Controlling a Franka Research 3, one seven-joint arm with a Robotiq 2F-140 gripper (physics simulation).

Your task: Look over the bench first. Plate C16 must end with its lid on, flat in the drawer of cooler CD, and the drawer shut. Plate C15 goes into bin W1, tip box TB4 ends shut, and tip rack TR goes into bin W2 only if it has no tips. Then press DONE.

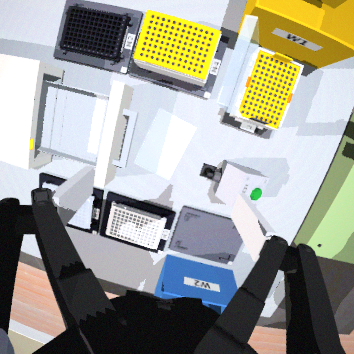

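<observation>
My gripper [165,192] is open and empty, high above the bench. A pale plate [83,214], partly behind the left finger, and a white plate [135,226] with open wells sit in dark holders at lower left. I cannot read which is C15 or C16. A clear flat lid [165,143] lies mid-bench. The cooler drawer [104,150] at left is pulled out; no plate shows inside. A tip box [270,90] with yellow tips has its clear lid [239,70] open. A black rack [92,35] shows no yellow tips. Yellow bin W1 [320,42] and blue bin W2 [200,270] are partly visible.
A yellow-topped rack [177,45] stands beside the black rack at the back. A pale box [237,180] with a green button [256,194] stands right of centre. A grey pad [205,232] lies behind the blue bin. A green object [332,205] is at the right edge.
</observation>
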